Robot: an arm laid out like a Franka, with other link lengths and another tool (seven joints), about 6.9 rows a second.
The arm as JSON. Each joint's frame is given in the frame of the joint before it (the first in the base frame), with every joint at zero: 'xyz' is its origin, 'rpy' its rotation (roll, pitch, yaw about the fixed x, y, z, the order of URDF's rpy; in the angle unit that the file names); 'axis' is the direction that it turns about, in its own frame. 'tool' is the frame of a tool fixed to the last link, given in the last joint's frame.
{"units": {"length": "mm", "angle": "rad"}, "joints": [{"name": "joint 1", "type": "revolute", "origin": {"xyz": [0.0, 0.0, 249.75], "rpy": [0.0, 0.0, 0.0]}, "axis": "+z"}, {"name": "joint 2", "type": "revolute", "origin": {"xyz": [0.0, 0.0, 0.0], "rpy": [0.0, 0.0, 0.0]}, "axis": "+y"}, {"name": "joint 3", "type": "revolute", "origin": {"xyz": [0.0, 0.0, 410.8], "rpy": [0.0, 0.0, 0.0]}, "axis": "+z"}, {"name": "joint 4", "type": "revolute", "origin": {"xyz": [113.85, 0.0, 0.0], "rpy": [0.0, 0.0, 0.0]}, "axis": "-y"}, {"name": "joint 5", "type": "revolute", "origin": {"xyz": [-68.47, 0.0, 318.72], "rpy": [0.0, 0.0, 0.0]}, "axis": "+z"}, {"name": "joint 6", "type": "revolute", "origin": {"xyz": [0.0, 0.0, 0.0], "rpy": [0.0, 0.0, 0.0]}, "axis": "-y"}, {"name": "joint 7", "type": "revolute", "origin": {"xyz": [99.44, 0.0, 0.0], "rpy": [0.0, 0.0, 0.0]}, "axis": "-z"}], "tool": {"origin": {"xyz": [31.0, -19.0, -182.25], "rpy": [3.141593, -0.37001, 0.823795]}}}
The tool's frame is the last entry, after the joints.
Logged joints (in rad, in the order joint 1, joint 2, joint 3, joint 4, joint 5, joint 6, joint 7), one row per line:
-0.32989 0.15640 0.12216 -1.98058 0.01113 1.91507 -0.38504
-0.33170 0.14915 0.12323 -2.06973 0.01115 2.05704 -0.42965
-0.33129 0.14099 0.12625 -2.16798 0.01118 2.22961 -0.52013
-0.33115 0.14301 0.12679 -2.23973 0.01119 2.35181 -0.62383
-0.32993 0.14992 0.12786 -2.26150 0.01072 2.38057 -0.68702
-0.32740 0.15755 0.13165 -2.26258 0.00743 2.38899 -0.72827
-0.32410 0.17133 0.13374 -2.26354 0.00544 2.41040 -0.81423
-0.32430 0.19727 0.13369 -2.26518 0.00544 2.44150 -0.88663
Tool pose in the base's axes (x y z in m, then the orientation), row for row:
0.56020 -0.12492 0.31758 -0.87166 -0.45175 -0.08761 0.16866
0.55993 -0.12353 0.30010 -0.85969 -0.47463 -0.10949 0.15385
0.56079 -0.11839 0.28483 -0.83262 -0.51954 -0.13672 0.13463
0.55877 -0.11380 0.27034 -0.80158 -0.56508 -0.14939 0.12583
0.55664 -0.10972 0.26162 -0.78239 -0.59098 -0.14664 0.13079
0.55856 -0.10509 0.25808 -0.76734 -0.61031 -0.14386 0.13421
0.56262 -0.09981 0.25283 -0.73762 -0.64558 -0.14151 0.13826
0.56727 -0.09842 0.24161 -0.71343 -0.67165 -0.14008 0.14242
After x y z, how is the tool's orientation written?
As a quaternion, x y z w.
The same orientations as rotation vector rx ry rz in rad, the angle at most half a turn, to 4 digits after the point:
-2.4785 -1.2845 -0.2491
-2.4646 -1.3607 -0.3139
-2.4129 -1.5056 -0.3962
-2.3345 -1.6457 -0.4351
-2.2722 -1.7163 -0.4259
-2.2242 -1.7690 -0.4170
-2.1332 -1.8670 -0.4092
-2.0584 -1.9378 -0.4042

